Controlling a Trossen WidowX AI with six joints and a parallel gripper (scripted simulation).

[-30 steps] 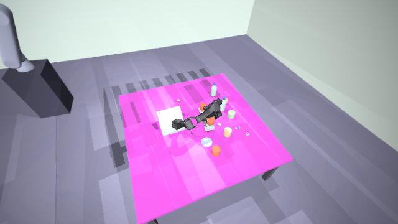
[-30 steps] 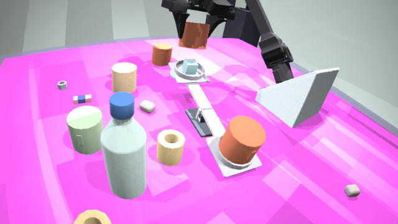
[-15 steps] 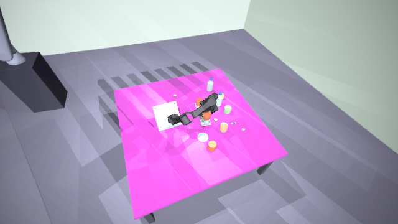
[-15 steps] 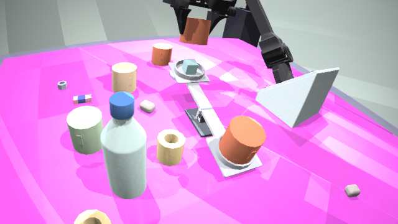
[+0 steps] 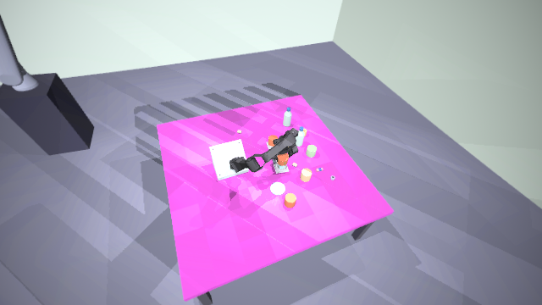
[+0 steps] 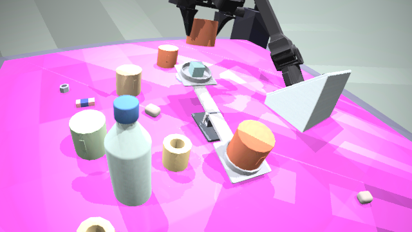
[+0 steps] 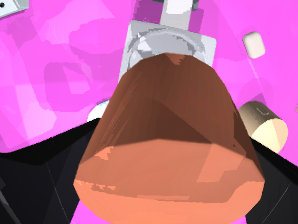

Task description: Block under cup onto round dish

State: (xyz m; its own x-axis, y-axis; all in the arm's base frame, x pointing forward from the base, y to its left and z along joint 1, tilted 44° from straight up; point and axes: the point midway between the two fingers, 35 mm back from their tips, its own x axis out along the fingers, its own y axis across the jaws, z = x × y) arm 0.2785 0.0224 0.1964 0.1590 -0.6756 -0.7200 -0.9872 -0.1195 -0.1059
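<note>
Right now the light blue block is 10 mm to the left of my gripper tip and 80 mm below it. Round my gripper tip: orange cup 20 mm to the right, 10 mm above; then round dish 50 mm behind, 100 mm to the right, 170 mm below; then balance 20 mm ahead, 140 mm to the left, 130 mm below.
</note>
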